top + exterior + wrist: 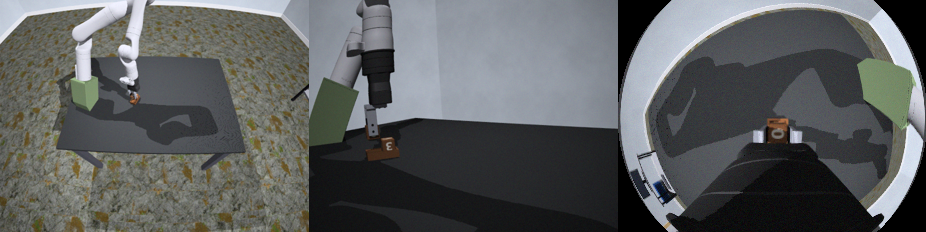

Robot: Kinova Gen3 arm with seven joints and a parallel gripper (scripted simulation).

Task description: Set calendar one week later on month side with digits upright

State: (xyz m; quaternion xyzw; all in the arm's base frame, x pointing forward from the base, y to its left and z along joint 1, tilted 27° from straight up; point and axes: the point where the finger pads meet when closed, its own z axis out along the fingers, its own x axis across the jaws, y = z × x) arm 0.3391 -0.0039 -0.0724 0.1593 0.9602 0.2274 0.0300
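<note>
Right now the cube is 10 mm ahead of my hand, 30 mm to the left of it and 50 mm below it. From my hand the other things lie so: brown calendar tray 20 mm to the left, 60 mm below.
</note>
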